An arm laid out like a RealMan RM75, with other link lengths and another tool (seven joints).
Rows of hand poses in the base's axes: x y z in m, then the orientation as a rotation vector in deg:
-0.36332, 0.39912, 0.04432, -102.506, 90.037, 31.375
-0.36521, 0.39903, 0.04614, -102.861, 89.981, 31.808
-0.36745, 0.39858, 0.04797, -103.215, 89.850, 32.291
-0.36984, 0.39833, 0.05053, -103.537, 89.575, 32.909
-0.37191, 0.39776, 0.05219, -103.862, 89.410, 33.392
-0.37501, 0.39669, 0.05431, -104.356, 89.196, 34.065
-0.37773, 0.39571, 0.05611, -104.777, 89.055, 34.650
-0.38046, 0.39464, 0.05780, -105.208, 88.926, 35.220
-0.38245, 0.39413, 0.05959, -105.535, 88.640, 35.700
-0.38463, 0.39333, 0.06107, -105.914, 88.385, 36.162
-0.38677, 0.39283, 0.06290, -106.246, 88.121, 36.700
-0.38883, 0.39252, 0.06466, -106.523, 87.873, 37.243
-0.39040, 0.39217, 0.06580, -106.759, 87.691, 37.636
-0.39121, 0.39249, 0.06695, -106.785, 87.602, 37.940
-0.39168, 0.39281, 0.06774, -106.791, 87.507, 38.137
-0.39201, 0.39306, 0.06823, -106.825, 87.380, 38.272
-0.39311, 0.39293, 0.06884, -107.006, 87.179, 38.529
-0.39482, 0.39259, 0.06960, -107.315, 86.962, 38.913
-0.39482, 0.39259, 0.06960, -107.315, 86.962, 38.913
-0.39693, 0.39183, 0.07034, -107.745, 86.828, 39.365
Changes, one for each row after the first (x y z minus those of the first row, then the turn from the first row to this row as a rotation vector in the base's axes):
-0.00189, -0.00009, 0.00182, -0.057, 0.309, 0.361
-0.00413, -0.00054, 0.00365, -0.059, 0.608, 0.768
-0.00652, -0.00079, 0.00621, 0.076, 0.907, 1.258
-0.00859, -0.00136, 0.00787, 0.107, 1.183, 1.662
-0.01169, -0.00243, 0.00999, 0.111, 1.586, 2.241
-0.01441, -0.00341, 0.01179, 0.095, 1.961, 2.720
-0.01714, -0.00448, 0.01348, 0.059, 2.336, 3.194
-0.01913, -0.00499, 0.01527, 0.140, 2.547, 3.649
-0.02131, -0.00579, 0.01675, 0.164, 2.775, 4.114
-0.02345, -0.00629, 0.01858, 0.246, 3.039, 4.578
-0.02551, -0.00660, 0.02034, 0.356, 3.306, 5.006
-0.02708, -0.00695, 0.02148, 0.412, 3.505, 5.337
-0.02789, -0.00663, 0.02263, 0.534, 3.658, 5.481
-0.02836, -0.00631, 0.02342, 0.639, 3.735, 5.584
-0.02869, -0.00606, 0.02391, 0.721, 3.759, 5.699
-0.02979, -0.00619, 0.02452, 0.779, 3.851, 5.966
-0.03150, -0.00653, 0.02528, 0.797, 4.041, 6.351
-0.03150, -0.00653, 0.02528, 0.797, 4.041, 6.351
-0.03361, -0.00729, 0.02602, 0.712, 4.345, 6.788

